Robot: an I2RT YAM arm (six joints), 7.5 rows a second.
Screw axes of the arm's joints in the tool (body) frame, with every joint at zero. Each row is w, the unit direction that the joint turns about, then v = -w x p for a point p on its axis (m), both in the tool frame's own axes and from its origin. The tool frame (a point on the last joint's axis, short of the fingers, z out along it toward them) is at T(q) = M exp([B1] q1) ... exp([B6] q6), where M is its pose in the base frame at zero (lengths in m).
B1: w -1 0 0 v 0 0.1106 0
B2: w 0 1 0 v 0.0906 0 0.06
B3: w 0 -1 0 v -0.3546 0 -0.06
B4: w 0 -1 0 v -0.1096 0 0
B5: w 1 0 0 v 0 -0.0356 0
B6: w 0 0 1 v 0 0 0
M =
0 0 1 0.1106
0 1 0 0
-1 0 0 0.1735
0 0 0 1
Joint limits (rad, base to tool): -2.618..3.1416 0..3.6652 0..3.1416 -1.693..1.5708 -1.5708..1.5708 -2.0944..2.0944
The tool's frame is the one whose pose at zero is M.
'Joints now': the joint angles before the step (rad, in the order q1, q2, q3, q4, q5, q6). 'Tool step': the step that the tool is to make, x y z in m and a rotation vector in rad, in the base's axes. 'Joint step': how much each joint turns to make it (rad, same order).
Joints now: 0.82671, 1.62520, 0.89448, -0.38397, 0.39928, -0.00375
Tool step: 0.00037, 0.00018, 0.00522, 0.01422, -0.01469, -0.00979
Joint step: 0.00010, -0.01281, 0.00589, -0.00183, 0.00548, 0.00903
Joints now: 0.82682, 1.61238, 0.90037, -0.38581, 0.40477, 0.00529
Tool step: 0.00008, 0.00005, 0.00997, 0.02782, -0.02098, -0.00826
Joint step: 0.00001, -0.02584, 0.01041, -0.00539, 0.00088, 0.00969
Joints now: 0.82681, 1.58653, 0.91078, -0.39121, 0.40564, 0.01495
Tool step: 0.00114, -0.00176, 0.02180, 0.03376, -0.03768, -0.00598
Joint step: -0.00626, -0.04960, 0.03243, -0.03053, 0.00392, -0.00285
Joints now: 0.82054, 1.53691, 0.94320, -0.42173, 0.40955, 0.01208
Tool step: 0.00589, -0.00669, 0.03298, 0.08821, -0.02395, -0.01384
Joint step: -0.03445, -0.06244, 0.06170, -0.04708, -0.04798, 0.00816
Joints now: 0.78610, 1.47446, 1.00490, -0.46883, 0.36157, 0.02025
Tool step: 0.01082, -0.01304, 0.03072, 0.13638, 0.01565, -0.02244
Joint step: -0.06861, -0.04592, 0.06815, -0.04237, -0.11511, 0.03372
